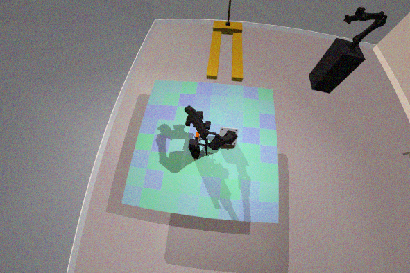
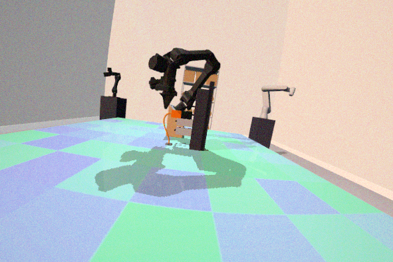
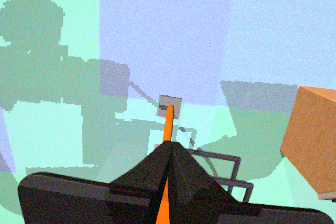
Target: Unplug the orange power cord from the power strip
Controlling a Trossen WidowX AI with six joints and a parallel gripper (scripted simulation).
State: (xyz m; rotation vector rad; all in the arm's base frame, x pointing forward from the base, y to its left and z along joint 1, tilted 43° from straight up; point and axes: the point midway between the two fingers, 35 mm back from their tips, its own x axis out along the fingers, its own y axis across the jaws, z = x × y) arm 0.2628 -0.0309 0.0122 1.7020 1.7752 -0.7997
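Right now my gripper tip is 70 mm to the right of the orange plug and 10 mm above it.
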